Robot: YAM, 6 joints.
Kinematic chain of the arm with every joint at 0, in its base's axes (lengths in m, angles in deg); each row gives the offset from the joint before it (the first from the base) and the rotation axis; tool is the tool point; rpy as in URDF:
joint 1: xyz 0 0 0.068 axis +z
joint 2: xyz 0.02 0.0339 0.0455 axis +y
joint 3: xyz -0.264 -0.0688 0 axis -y
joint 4: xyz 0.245 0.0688 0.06 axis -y
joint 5: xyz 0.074 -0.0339 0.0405 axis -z
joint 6: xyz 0.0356 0 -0.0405 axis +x
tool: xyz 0 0 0 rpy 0 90 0
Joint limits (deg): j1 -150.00..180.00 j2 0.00..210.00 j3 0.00..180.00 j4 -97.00..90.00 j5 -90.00..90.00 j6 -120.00..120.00
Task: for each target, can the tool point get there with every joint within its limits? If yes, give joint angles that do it. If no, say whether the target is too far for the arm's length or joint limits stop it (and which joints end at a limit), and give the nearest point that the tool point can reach.
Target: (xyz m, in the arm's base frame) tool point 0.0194 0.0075 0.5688
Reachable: yes | joints 105.22 37.78 87.17 -7.68 35.54 49.40
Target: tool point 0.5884 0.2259 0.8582
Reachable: no: too far | nearest point 0.3890 0.1493 0.5976 | short by 0.337 m
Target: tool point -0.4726 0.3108 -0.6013
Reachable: no: too far | nearest point -0.3522 0.2316 -0.3364 | short by 0.302 m
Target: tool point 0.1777 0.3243 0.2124
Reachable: yes | joints 60.23 101.49 46.09 59.50 -10.94 4.40
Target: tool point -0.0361 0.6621 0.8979
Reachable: no: too far | nearest point -0.0227 0.4162 0.5975 | short by 0.388 m
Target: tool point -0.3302 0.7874 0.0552
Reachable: no: too far | nearest point -0.2492 0.5942 0.0698 | short by 0.210 m
